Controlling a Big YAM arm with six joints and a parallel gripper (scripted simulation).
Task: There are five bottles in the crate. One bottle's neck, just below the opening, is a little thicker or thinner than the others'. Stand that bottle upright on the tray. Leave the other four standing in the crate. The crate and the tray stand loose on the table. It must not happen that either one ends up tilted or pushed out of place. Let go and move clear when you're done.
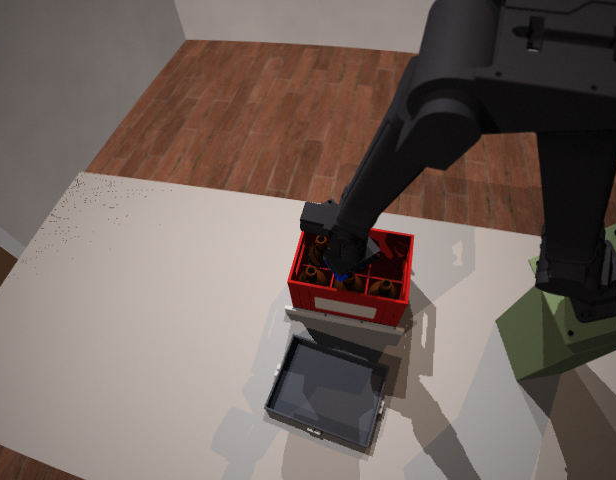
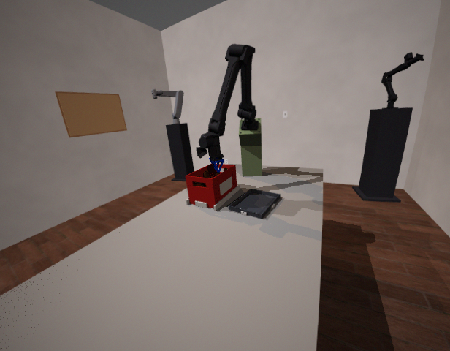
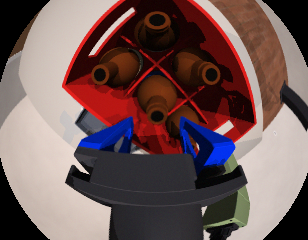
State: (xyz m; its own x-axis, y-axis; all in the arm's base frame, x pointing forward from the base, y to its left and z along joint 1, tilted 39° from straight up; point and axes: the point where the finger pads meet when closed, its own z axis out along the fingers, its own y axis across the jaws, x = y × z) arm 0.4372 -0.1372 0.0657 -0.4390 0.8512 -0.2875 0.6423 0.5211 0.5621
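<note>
My hand is 10 mm past the crate, 40 mm to the left of it and 100 mm above it. The rest, counted from my hand: dark grey tray: 50 mm ahead, 230 mm to the left, 170 mm below; then brown bottle: 90 mm ahead, 10 mm to the right, 90 mm below.
</note>
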